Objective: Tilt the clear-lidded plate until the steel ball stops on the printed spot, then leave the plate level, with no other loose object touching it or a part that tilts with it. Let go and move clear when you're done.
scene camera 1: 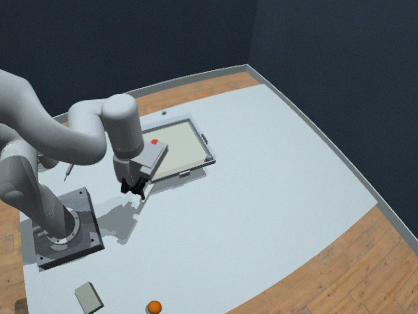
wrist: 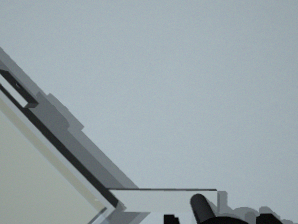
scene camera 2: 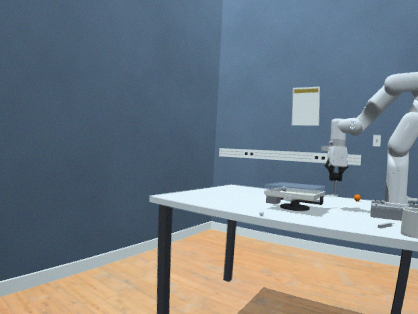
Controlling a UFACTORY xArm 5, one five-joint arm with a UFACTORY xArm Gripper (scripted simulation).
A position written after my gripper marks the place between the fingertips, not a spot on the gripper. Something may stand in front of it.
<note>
In view: my gripper (scene camera 1: 139, 186) and a clear-lidded plate (scene camera 1: 189, 149).
The clear-lidded plate is seen too in the wrist view (wrist: 47, 175).
</note>
